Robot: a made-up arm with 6 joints.
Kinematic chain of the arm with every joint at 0, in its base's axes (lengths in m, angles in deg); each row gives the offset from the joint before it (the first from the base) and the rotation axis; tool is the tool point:
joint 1: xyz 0 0 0.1 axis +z
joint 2: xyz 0 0.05 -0.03 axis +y
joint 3: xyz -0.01 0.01 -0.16 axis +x
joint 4: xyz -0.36 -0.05 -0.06 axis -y
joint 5: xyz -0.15 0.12 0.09 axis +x
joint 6: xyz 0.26 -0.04 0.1 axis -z
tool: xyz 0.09 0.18 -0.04
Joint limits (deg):
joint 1: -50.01..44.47
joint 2: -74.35..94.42
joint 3: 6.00..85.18
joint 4: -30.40..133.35
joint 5: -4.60..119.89
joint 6: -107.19..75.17
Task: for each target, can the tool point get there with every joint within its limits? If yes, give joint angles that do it. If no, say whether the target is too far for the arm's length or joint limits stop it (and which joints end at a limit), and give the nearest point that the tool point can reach.
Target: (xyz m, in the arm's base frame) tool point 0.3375 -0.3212 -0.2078
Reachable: no: joint limits stop it (at a limit: joint 1, joint 2, joint 3, joint 4, joint 6) | nearest point 0.2941 -0.1834 -0.1316 | short by 0.163 m
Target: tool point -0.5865 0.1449 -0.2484
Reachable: yes | joints 5.52 -18.11 61.90 119.44 60.52 -31.88
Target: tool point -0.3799 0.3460 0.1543
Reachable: yes | joints -41.42 3.48 17.76 106.75 105.03 55.87
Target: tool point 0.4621 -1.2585 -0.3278
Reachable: no: too far | nearest point -0.1159 -0.4176 -0.2005 | short by 1.028 m
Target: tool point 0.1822 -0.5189 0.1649
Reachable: no: joint limits stop it (at a limit: joint 1, joint 3, joint 5) | nearest point -0.0582 -0.3598 0.1893 | short by 0.289 m
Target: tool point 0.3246 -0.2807 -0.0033
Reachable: no: joint limits stop it (at a limit: joint 1, joint 2, joint 3, joint 4) | nearest point 0.2553 -0.1836 -0.0993 | short by 0.153 m
